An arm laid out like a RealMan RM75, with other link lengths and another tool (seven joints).
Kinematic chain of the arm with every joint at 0, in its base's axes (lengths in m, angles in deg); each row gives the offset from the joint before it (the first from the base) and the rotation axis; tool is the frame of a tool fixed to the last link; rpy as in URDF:
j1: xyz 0 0 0.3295 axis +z
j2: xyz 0 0 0 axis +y
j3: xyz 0 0 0.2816 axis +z
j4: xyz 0 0 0 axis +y
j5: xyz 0 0 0.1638 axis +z
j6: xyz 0 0 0 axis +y
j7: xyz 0 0 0.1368 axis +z
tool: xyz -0.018 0.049 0.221 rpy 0 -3 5.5
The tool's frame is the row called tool.
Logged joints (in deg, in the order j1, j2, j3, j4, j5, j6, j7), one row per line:
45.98, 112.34, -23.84, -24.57, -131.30, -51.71, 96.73
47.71, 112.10, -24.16, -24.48, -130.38, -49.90, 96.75
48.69, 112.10, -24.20, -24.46, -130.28, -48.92, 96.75
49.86, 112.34, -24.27, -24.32, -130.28, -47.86, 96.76
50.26, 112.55, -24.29, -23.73, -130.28, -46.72, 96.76
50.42, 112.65, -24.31, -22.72, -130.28, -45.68, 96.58
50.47, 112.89, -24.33, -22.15, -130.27, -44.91, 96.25
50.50, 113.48, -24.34, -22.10, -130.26, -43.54, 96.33
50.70, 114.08, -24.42, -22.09, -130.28, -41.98, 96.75
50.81, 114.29, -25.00, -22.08, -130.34, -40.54, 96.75
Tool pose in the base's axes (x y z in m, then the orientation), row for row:
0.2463, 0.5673, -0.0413, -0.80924, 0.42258, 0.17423, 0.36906
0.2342, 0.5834, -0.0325, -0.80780, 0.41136, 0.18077, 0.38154
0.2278, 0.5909, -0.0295, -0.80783, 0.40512, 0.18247, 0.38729
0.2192, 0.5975, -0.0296, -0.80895, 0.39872, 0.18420, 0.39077
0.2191, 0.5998, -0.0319, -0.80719, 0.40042, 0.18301, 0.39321
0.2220, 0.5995, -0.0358, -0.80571, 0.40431, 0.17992, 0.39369
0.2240, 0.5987, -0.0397, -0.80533, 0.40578, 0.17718, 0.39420
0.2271, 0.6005, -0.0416, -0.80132, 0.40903, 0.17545, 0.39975
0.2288, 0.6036, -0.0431, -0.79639, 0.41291, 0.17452, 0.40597
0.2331, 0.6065, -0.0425, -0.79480, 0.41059, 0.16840, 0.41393
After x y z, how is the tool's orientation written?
As a quaternion, x y z w.
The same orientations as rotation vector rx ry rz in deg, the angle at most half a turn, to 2 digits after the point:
-119.01, 62.15, 25.62
-118.10, 60.14, 26.43
-117.79, 59.07, 26.61
-117.76, 58.04, 26.81
-117.37, 58.22, 26.61
-117.13, 58.78, 26.16
-117.04, 58.97, 25.75
-116.16, 59.29, 25.43
-115.11, 59.68, 25.23
-114.46, 59.13, 24.25

